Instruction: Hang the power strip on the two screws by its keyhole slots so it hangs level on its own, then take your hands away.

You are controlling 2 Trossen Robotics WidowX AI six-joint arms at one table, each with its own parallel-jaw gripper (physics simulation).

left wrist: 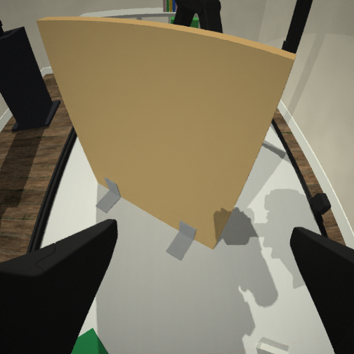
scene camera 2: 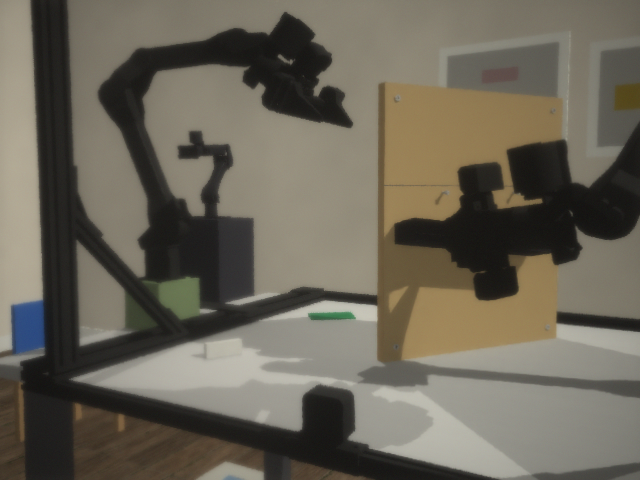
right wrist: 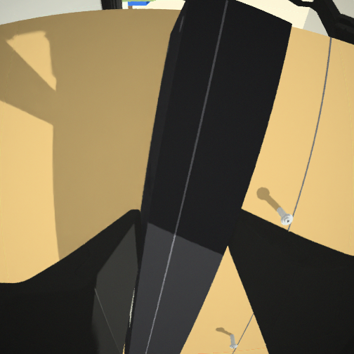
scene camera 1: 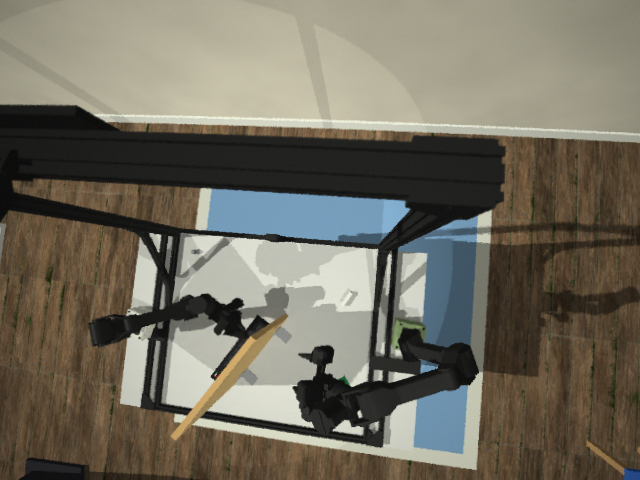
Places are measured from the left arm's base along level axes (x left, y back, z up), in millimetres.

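Pixels of known places: left gripper, fingertip midpoint: [scene camera 2: 337, 123] [scene camera 1: 296, 370]; right gripper, fingertip midpoint: [scene camera 1: 247, 337]; left arm's base, link origin: [scene camera 2: 162, 278] [scene camera 1: 410, 338].
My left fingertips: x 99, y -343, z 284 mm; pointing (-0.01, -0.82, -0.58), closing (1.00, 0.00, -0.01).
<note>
For each thing: its middle in the pictures, then the offset to it from my left fingertips.
- black power strip, body centre: [scene camera 2: 477, 238] [scene camera 1: 239, 350] dx +46, dy -234, dz -191 mm
- upright wooden board, body centre: [scene camera 2: 475, 222] [scene camera 1: 240, 365] dx +86, dy -214, dz -167 mm
- screw, body centre: [scene camera 2: 445, 192] dx +15, dy -193, dz -119 mm
- green block, body centre: [scene camera 2: 331, 315] dx +168, dy +127, dz -376 mm
- white block, body centre: [scene camera 2: 223, 348] [scene camera 1: 346, 298] dx -184, dy +96, dz -366 mm
A black power strip [scene camera 1: 227, 360] [scene camera 2: 413, 232] [right wrist: 215, 100] is held along the front of the upright wooden board [scene camera 1: 232, 374] [scene camera 2: 439, 129] [left wrist: 165, 110]. My right gripper [scene camera 1: 245, 334] [right wrist: 181, 216] is shut on it. One screw [scene camera 2: 445, 193] [right wrist: 286, 219] and a second screw [scene camera 2: 511, 196] [right wrist: 233, 345] stick out of the board, uncovered. The strip is below their line in scene camera 2; its keyhole slots are hidden. My left gripper [scene camera 2: 334, 119] [left wrist: 206, 233] is open and empty, high behind the board.
A green block [scene camera 2: 331, 315] [left wrist: 91, 344] and a white block [scene camera 1: 348, 297] [scene camera 2: 222, 348] lie on the table behind the board. Two grey feet, one [left wrist: 109, 196] and another [left wrist: 181, 241], stick out at the board's base. A black frame post [scene camera 2: 54, 180] stands at the table's side.
</note>
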